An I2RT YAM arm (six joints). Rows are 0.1 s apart.
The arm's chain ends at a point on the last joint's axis. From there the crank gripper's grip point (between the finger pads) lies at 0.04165 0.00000 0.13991 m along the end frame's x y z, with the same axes.
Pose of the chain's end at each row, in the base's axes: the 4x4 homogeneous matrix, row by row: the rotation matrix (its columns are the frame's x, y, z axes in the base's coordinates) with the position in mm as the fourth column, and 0 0 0 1 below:
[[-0.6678 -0.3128 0.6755 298.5], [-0.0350 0.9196 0.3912 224.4], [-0.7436 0.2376 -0.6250 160.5], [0 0 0 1]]
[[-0.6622 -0.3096 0.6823 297.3], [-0.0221 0.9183 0.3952 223.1], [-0.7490 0.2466 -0.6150 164.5], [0 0 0 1]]
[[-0.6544 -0.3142 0.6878 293.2], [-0.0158 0.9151 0.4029 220.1], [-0.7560 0.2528 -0.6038 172.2], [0 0 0 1]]
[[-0.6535 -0.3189 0.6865 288.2], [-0.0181 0.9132 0.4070 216.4], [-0.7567 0.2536 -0.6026 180.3], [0 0 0 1]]
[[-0.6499 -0.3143 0.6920 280.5], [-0.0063 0.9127 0.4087 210.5], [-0.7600 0.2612 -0.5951 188.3], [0 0 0 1]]
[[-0.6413 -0.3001 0.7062 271.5], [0.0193 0.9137 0.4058 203.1], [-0.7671 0.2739 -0.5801 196.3], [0 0 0 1]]
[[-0.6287 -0.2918 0.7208 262.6], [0.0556 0.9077 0.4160 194.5], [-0.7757 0.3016 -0.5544 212.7], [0 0 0 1]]
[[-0.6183 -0.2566 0.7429 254.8], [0.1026 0.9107 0.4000 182.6], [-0.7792 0.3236 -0.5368 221.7], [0 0 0 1]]
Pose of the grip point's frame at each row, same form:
[[-0.6678 -0.3128 0.6755 365.2], [-0.0350 0.9196 0.3912 277.7], [-0.7436 0.2376 -0.6250 42.1], [0 0 0 1]]
[[-0.6622 -0.3096 0.6823 365.2], [-0.0221 0.9183 0.3952 277.5], [-0.7490 0.2466 -0.6150 47.3], [0 0 0 1]]
[[-0.6544 -0.3142 0.6878 362.2], [-0.0158 0.9151 0.4029 275.8], [-0.7560 0.2528 -0.6038 56.2], [0 0 0 1]]
[[-0.6535 -0.3189 0.6865 357.0], [-0.0181 0.9132 0.4070 272.6], [-0.7567 0.2536 -0.6026 64.5], [0 0 0 1]]
[[-0.6499 -0.3143 0.6920 350.2], [-0.0063 0.9127 0.4087 267.4], [-0.7600 0.2612 -0.5951 73.4], [0 0 0 1]]
[[-0.6413 -0.3001 0.7062 343.6], [0.0193 0.9137 0.4058 260.7], [-0.7671 0.2739 -0.5801 83.2], [0 0 0 1]]
[[-0.6287 -0.2918 0.7208 337.3], [0.0556 0.9077 0.4160 255.0], [-0.7757 0.3016 -0.5544 102.8], [0 0 0 1]]
[[-0.6183 -0.2566 0.7429 333.0], [0.1026 0.9107 0.4000 242.8], [-0.7792 0.3236 -0.5368 114.1], [0 0 0 1]]

